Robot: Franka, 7 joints.
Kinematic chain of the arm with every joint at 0, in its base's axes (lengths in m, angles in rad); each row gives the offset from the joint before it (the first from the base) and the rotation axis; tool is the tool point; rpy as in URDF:
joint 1: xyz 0 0 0.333 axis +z
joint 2: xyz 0 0 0 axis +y
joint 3: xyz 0 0 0.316 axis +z
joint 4: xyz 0.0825 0 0 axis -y
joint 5: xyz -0.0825 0 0.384 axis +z
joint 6: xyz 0 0 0 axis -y
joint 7: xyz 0.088 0 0 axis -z
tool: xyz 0 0 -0.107 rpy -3.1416 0 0
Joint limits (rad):
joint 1: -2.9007..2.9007
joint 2: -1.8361..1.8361
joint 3: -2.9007..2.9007
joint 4: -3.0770..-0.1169
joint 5: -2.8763..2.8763
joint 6: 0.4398..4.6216
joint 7: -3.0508..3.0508
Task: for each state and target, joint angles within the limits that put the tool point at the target. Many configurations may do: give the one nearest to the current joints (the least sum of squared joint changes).
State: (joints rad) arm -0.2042 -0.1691 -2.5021 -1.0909 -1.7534 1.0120 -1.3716
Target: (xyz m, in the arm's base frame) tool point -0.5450 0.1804 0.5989
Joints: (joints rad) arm -0.4377 -0.3097 -2.6963 -1.4884 -1.5578 0.7915 -1.3716
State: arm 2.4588 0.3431 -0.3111 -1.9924 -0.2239 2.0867 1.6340
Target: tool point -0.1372 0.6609 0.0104
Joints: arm 2.0984 1.1642 -0.3681 -1.4331 -0.2289 2.3857 1.6340
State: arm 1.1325 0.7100 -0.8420 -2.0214 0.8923 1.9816 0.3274
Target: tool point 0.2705 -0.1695 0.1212
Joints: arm 0.8596 0.8653 -1.1581 -2.6075 0.7791 1.9172 0.3274
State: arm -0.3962 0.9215 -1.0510 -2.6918 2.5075 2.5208 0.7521
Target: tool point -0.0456 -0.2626 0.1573
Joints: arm 0.0260 0.7591 -1.1615 -2.8488 2.5175 2.8056 0.7521
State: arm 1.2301 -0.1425 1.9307 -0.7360 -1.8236 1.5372 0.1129
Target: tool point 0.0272 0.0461 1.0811
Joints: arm 1.1155 -0.0903 1.6714 -0.1169 -2.0691 1.0701 0.1129
